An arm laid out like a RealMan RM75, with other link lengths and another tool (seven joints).
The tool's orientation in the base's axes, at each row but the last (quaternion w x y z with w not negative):
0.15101, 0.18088, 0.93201, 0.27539
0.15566, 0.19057, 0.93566, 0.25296
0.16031, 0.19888, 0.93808, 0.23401
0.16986, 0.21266, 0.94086, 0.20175
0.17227, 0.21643, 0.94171, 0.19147
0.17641, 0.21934, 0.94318, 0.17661
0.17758, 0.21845, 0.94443, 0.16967
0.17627, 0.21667, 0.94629, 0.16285
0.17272, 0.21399, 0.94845, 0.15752
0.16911, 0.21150, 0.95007, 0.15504
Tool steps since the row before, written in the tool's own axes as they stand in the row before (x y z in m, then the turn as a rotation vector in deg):
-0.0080, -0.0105, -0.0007, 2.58, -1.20, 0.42
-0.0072, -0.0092, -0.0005, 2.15, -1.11, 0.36
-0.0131, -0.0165, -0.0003, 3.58, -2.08, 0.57
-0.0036, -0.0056, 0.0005, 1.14, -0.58, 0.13
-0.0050, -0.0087, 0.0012, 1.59, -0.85, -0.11
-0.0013, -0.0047, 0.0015, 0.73, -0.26, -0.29
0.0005, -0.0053, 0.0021, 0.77, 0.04, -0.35
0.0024, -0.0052, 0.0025, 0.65, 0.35, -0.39
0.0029, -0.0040, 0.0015, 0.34, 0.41, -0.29
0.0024, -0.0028, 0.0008, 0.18, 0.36, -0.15
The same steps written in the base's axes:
0.0042, -0.0119, -0.0039, -2.44, 0.34, -1.49
0.0036, -0.0107, -0.0031, -2.06, 0.20, -1.31
0.0064, -0.0194, -0.0053, -3.51, 0.13, -2.27
0.0014, -0.0062, -0.0021, -1.11, 0.09, -0.64
0.0018, -0.0093, -0.0036, -1.68, 0.01, -0.66
0.0001, -0.0042, -0.0029, -0.82, 0.05, -0.04
-0.0014, -0.0037, -0.0041, -0.78, 0.31, 0.12
-0.0028, -0.0027, -0.0048, -0.58, 0.51, 0.31
-0.0033, -0.0018, -0.0036, -0.26, 0.44, 0.32
-0.0027, -0.0011, -0.0024, -0.09, 0.36, 0.22

